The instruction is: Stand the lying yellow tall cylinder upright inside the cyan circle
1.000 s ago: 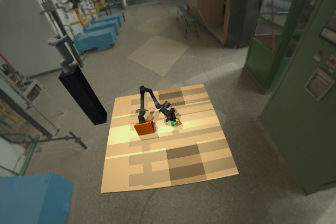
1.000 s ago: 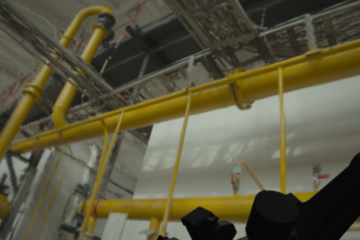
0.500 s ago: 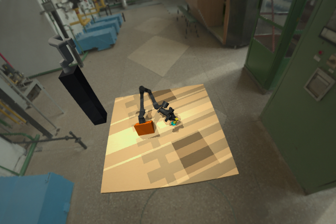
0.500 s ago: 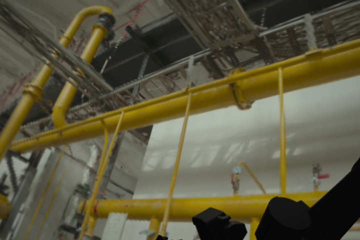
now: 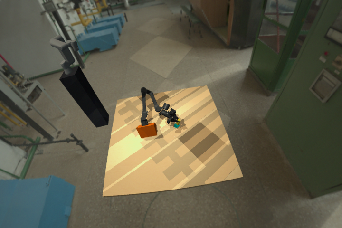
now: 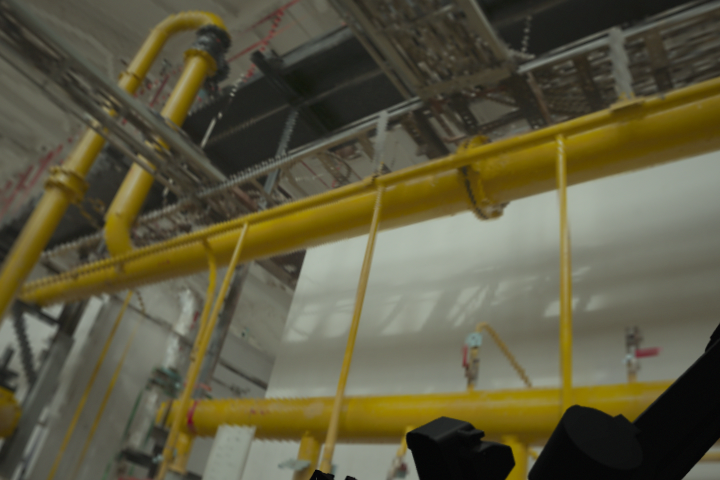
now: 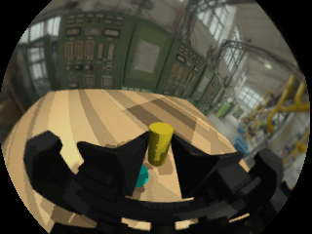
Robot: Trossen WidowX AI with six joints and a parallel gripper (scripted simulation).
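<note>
The cyan circle is 30 mm behind my gripper tip, 30 mm to the left of it and 120 mm below it. From my gripper tip the other things lie so: yellow tall cylinder 10 mm behind, 20 mm below.
</note>
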